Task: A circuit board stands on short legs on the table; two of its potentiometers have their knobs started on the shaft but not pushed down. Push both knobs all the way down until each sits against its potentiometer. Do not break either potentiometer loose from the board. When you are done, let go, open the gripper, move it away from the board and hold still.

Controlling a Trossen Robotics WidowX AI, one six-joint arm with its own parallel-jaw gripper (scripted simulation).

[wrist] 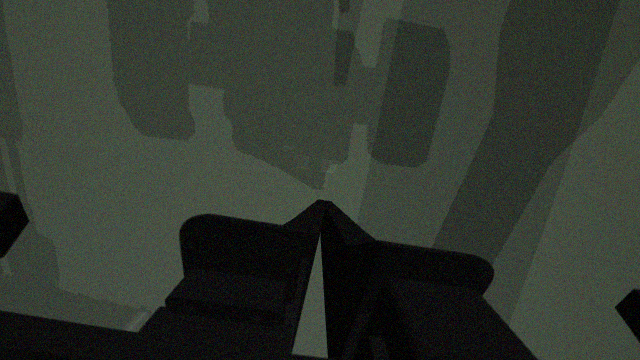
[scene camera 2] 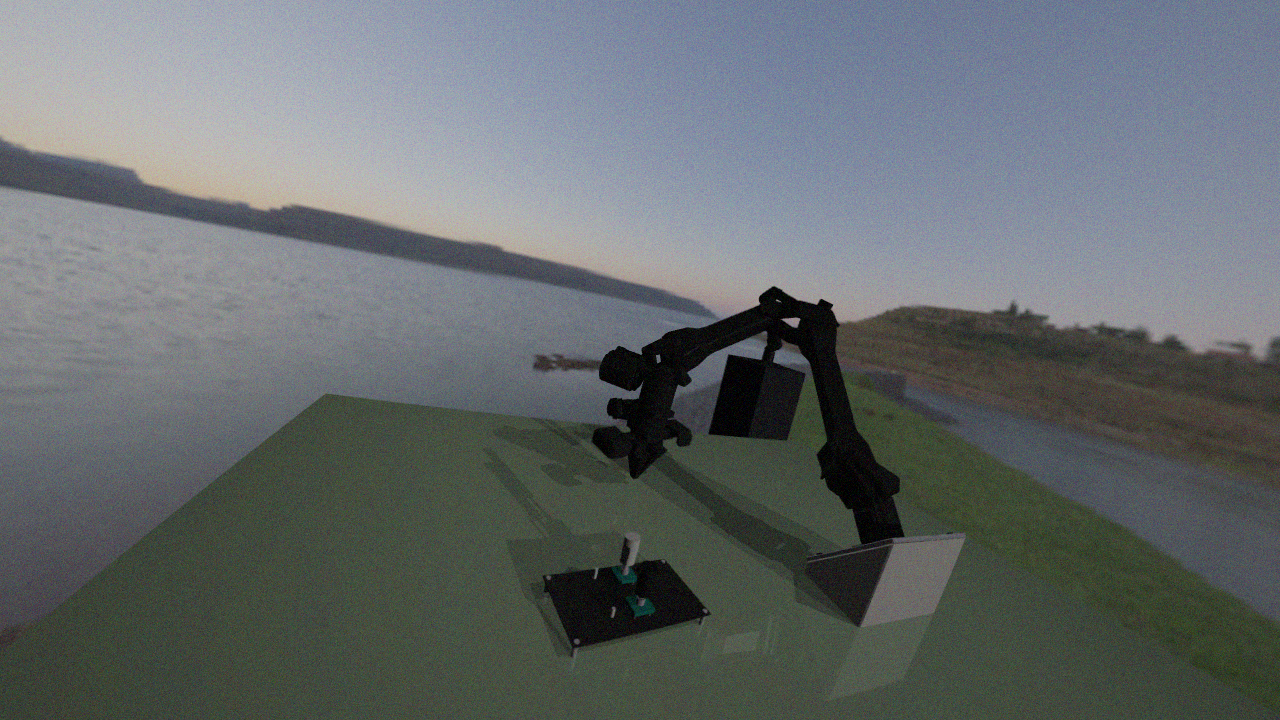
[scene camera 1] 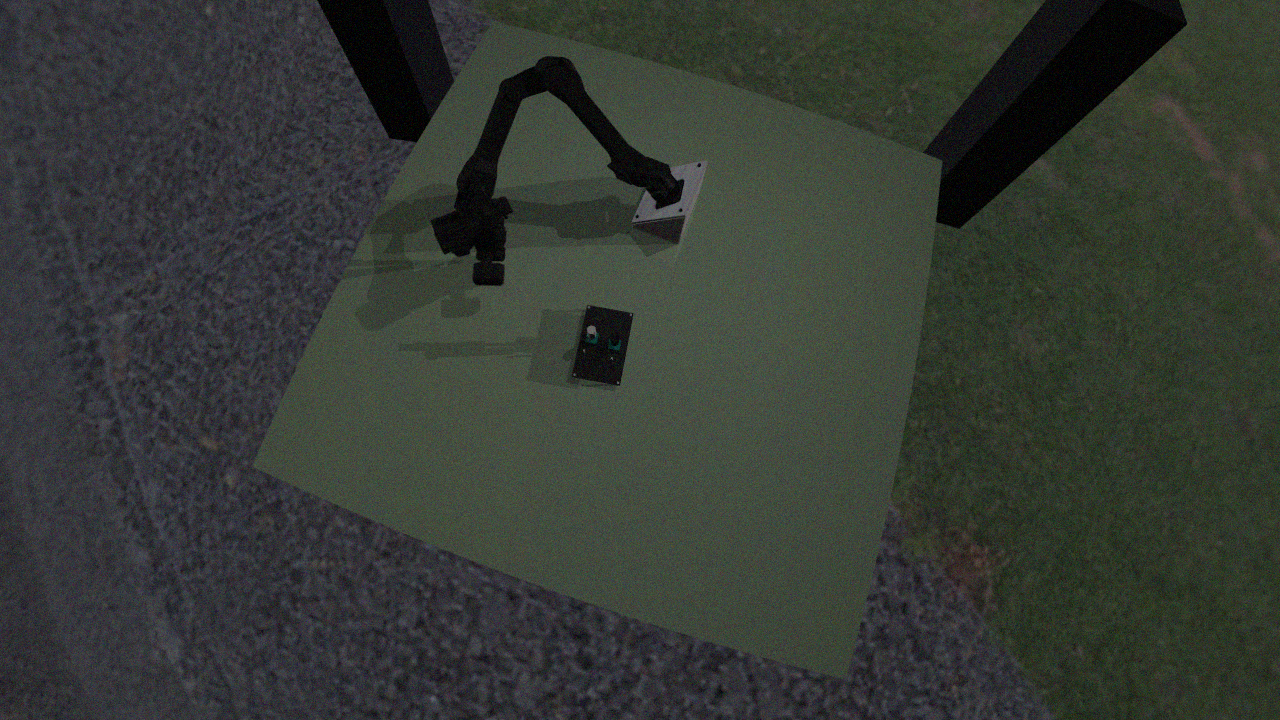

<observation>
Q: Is my gripper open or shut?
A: Shut.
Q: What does my gripper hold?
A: Nothing.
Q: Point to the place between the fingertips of my gripper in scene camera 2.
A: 633, 477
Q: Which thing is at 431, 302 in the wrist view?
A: My gripper.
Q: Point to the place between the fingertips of my gripper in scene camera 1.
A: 493, 257
</observation>
